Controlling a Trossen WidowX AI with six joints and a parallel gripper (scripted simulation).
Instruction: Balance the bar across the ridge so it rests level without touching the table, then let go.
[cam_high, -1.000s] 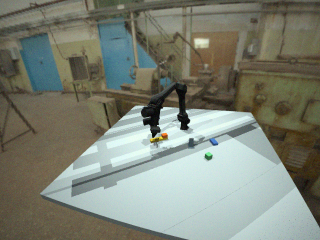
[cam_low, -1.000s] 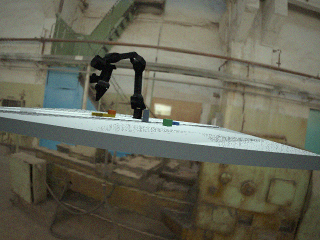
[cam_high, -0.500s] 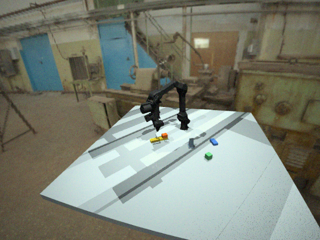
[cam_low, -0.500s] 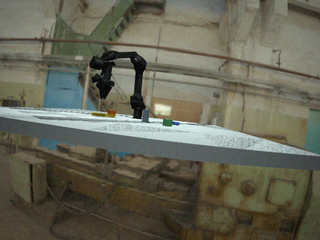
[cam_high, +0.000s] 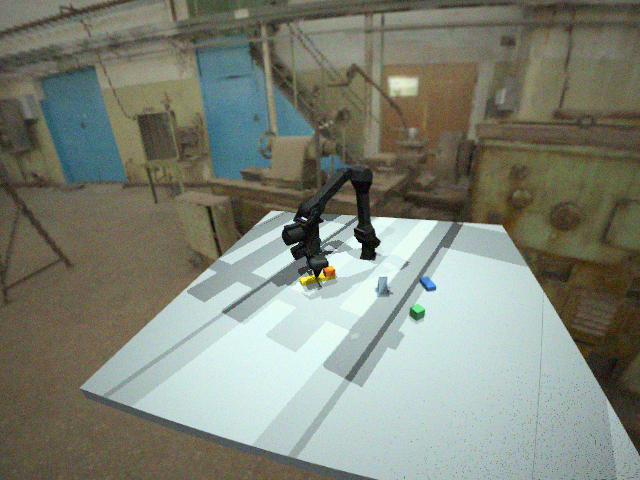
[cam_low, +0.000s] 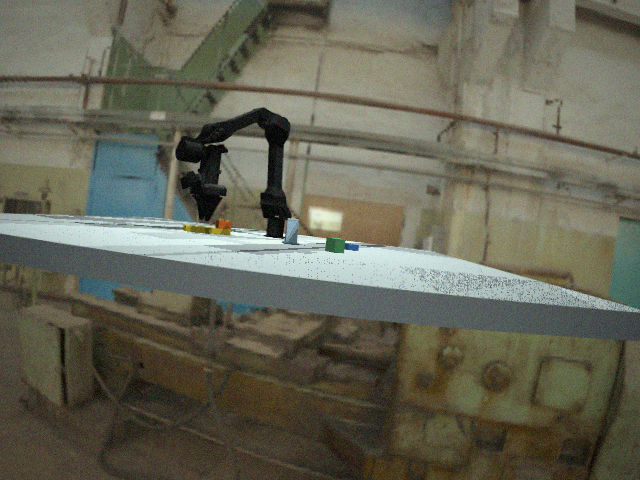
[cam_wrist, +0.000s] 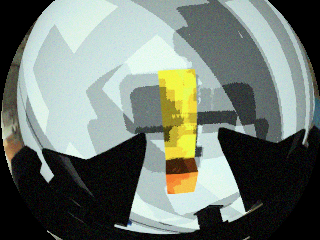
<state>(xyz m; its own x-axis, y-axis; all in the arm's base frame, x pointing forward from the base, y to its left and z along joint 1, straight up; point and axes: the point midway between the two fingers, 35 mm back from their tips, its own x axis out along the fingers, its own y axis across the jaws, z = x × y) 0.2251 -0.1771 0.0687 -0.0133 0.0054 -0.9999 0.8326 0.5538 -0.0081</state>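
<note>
Now: the bar 20 mm behind my gripper tip, 30 mm to the left of it and 20 mm below it. Round my gripper tip: flat blue block (50 mm behind, 420 mm to the left, 30 mm below); green cube (130 mm ahead, 380 mm to the left, 20 mm below).
</note>
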